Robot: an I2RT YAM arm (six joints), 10 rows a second.
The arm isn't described. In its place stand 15 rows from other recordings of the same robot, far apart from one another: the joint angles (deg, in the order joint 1, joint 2, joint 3, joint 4, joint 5, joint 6), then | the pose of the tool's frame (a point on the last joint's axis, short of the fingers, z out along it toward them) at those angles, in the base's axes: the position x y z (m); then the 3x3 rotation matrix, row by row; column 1 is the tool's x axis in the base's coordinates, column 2 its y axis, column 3 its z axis.
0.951 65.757 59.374 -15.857 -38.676 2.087 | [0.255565 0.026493 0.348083], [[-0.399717 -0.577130 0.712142], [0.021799 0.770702 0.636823], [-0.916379 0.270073 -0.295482]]
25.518 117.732 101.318 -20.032 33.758 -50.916 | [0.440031 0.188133 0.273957], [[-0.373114 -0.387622 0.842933], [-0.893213 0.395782 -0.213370], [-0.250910 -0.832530 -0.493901]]
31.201 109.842 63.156 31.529 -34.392 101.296 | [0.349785 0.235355 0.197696], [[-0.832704 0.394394 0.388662], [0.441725 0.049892 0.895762], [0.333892 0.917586 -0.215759]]
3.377 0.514 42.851 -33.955 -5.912 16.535 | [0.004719 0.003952 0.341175], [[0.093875 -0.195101 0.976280], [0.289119 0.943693 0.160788], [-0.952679 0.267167 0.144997]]
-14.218 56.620 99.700 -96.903 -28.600 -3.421 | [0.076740 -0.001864 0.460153], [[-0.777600 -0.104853 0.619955], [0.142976 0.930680 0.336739], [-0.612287 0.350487 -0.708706]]
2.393 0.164 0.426 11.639 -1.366 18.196 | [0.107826 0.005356 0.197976], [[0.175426 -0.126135 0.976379], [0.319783 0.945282 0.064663], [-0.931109 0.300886 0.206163]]
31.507 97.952 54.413 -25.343 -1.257 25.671 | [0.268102 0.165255 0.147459], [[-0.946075 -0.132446 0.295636], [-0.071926 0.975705 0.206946], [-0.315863 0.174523 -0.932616]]
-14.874 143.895 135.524 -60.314 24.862 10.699 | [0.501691 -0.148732 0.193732], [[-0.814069 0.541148 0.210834], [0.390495 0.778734 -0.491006], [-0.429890 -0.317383 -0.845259]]
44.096 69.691 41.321 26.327 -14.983 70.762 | [0.195240 0.201990 0.293605], [[-0.818296 -0.258452 0.513415], [0.477095 0.192771 0.857449], [-0.320582 0.946595 -0.034438]]
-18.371 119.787 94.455 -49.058 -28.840 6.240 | [0.410239 -0.118143 0.190721], [[-0.891997 0.251338 0.375726], [0.396552 0.834074 0.383493], [-0.216998 0.491069 -0.843661]]
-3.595 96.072 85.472 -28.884 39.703 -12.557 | [0.375863 -0.046400 0.325459], [[-0.736900 0.389410 0.552575], [-0.121301 0.727978 -0.674784], [-0.665030 -0.564276 -0.489211]]
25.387 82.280 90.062 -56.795 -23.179 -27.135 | [0.255225 0.136629 0.387167], [[-0.320774 -0.869340 0.375969], [-0.616314 0.492994 0.614096], [-0.719208 -0.034729 -0.693926]]
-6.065 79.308 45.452 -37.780 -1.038 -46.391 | [0.241144 -0.024973 0.182241], [[-0.723324 -0.614395 0.315152], [-0.651165 0.758782 -0.015268], [-0.229751 -0.216260 -0.948918]]
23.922 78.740 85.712 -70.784 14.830 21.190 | [0.234231 0.093937 0.364430], [[-0.869172 0.027285 0.493757], [-0.003305 0.998134 -0.060975], [-0.494499 -0.054630 -0.867460]]
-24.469 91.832 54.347 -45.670 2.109 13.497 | [0.247413 -0.114030 0.167087], [[-0.781201 0.617289 0.093163], [0.611755 0.786699 -0.082828], [-0.124420 -0.007712 -0.992200]]
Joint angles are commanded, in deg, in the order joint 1, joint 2, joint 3, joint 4, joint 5, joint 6. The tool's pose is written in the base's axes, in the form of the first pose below.
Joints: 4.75 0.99 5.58 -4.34 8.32 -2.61
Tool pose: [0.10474 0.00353 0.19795], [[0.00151 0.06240 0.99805], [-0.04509 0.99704 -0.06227], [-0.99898 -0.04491 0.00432]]
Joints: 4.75 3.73 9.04 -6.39 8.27 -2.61
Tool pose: [0.10423 0.00352 0.21103], [[-0.02156 0.06045 0.99794], [-0.04701 0.99700 -0.06141], [-0.99866 -0.04824 -0.01865]]
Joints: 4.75 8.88 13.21 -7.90 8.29 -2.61
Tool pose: [0.10800 0.00382 0.22578], [[-0.06479 0.05858 0.99618], [-0.05060 0.99680 -0.06190], [-0.99662 -0.05442 -0.06162]]
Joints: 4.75 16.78 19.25 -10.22 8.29 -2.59
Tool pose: [0.11768 0.00463 0.24549], [[-0.13698 0.05430 0.98908], [-0.05625 0.99646 -0.06249], [-0.98898 -0.06420 -0.13344]]
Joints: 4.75 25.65 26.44 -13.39 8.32 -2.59
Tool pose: [0.13273 0.00586 0.26733], [[-0.21983 0.04891 0.97431], [-0.06313 0.99594 -0.06424], [-0.97349 -0.07563 -0.21585]]
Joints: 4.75 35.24 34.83 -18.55 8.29 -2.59
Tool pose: [0.15300 0.00756 0.28859], [[-0.32590 0.03926 0.94459], [-0.07195 0.99521 -0.06619], [-0.94266 -0.08954 -0.32151]]
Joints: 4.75 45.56 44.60 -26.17 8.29 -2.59
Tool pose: [0.17815 0.00965 0.30807], [[-0.45606 0.02535 0.88959], [-0.08277 0.99405 -0.07076], [-0.88609 -0.10590 -0.45125]]
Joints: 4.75 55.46 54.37 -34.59 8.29 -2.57
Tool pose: [0.20486 0.01187 0.32259], [[-0.58223 0.00867 0.81298], [-0.09290 0.99268 -0.07713], [-0.80770 -0.12043 -0.57716]]
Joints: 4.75 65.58 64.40 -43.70 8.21 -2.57
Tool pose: [0.23406 0.01435 0.33175], [[-0.70334 -0.01267 0.71074], [-0.10298 0.99111 -0.08424], [-0.70336 -0.13244 -0.69839]]
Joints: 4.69 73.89 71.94 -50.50 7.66 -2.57
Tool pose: [0.25976 0.01655 0.33212], [[-0.78937 -0.03550 0.61289], [-0.10935 0.99049 -0.08346], [-0.60410 -0.13290 -0.78575]]
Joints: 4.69 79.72 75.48 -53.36 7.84 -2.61
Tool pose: [0.27966 0.01807 0.32273], [[-0.84026 -0.04647 0.54019], [-0.11420 0.98914 -0.09255], [-0.53003 -0.13945 -0.83644]]
